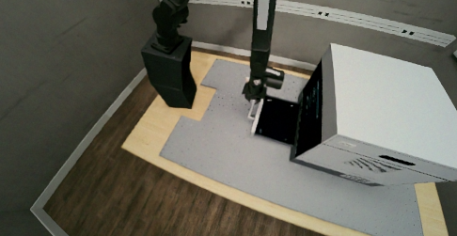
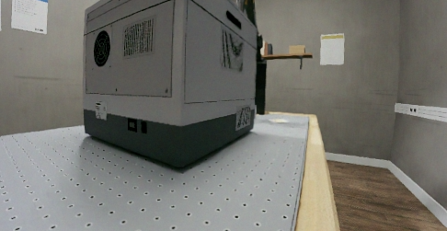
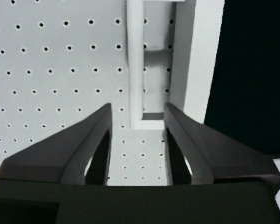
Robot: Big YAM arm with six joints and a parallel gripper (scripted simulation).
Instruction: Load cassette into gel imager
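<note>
My hand is 24 cm to the right of the cassette FINISHED, 12 cm above it and 5 cm past it. From my hand the other things lie so: drawer (15 cm ahead, 8 cm below).
</note>
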